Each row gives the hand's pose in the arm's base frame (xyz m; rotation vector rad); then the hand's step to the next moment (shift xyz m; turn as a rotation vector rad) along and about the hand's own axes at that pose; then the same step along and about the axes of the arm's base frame.
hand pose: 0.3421 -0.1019 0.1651 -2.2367 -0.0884 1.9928
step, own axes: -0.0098 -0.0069 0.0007 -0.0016 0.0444 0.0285
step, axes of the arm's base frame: -0.0015 0.0055 0.0106 -0.0308 -0.0421 -0.0081
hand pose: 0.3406 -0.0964 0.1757 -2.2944 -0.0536 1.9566
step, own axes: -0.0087 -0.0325 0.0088 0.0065 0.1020 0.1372
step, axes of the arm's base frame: -0.0083 0.0319 0.0110 -0.1397 -0.0905 -0.0395
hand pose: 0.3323 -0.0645 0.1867 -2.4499 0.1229 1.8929
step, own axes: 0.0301 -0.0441 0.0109 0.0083 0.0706 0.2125
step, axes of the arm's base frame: 0.0010 0.0437 -0.0325 -0.2090 -0.0531 -0.0608
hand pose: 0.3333 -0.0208 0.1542 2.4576 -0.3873 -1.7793
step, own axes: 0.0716 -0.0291 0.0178 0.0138 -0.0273 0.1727
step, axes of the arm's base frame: 0.0086 0.0115 -0.0780 -0.1547 0.0368 -0.0740
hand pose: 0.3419 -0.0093 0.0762 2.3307 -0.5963 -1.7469
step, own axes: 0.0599 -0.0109 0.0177 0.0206 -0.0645 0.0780
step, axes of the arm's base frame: -0.0004 -0.0129 -0.0621 -0.0554 0.0580 -0.0651
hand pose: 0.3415 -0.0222 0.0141 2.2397 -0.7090 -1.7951
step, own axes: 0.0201 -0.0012 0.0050 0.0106 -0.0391 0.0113
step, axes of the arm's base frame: -0.0014 -0.0077 -0.0192 0.0006 0.0307 -0.0288
